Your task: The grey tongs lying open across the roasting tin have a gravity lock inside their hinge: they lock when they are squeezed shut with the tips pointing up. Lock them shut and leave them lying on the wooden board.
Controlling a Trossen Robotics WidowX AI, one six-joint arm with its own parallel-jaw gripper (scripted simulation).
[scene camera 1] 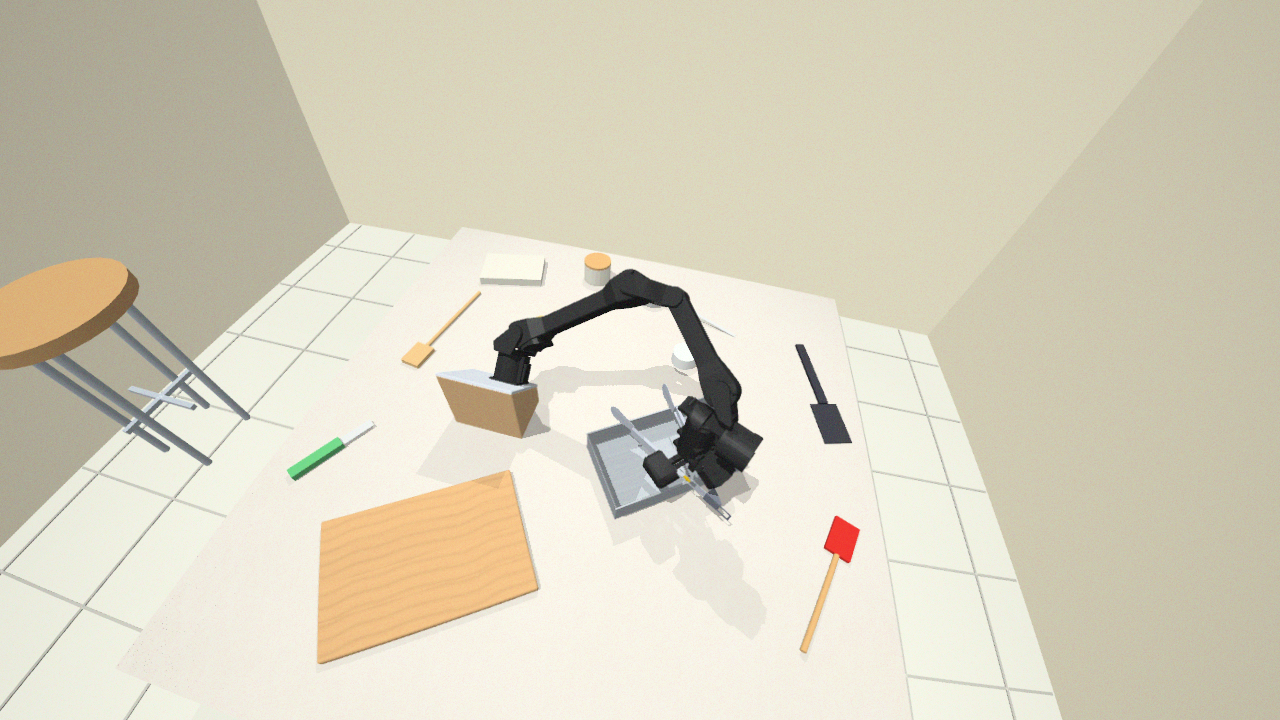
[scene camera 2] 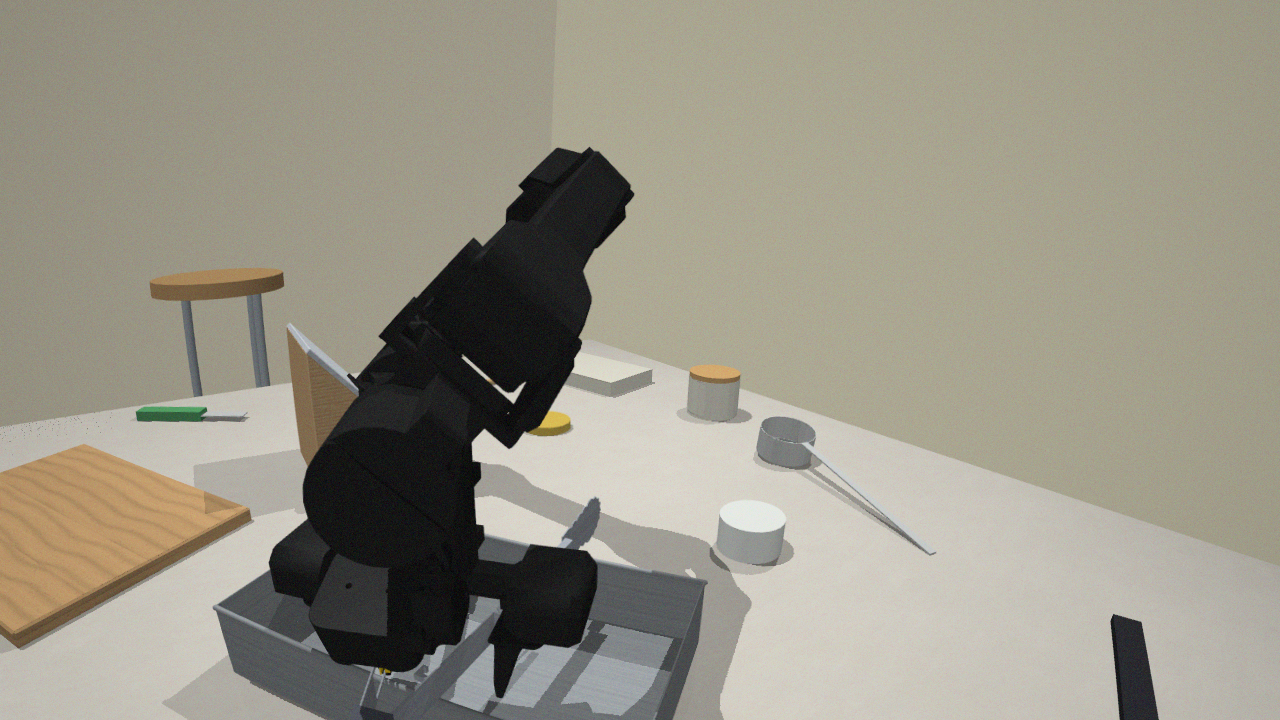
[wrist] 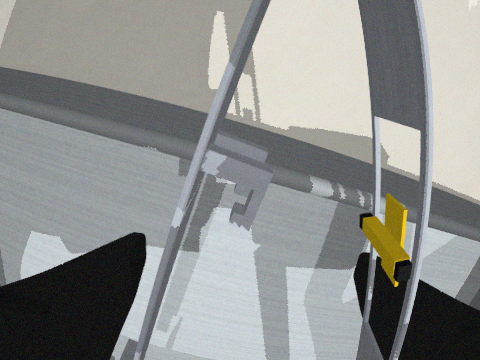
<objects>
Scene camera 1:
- my gripper: 681, 470
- lidded jar: 597, 266
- black spatula: 827, 416
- green-handled knife: 328, 450
</objects>
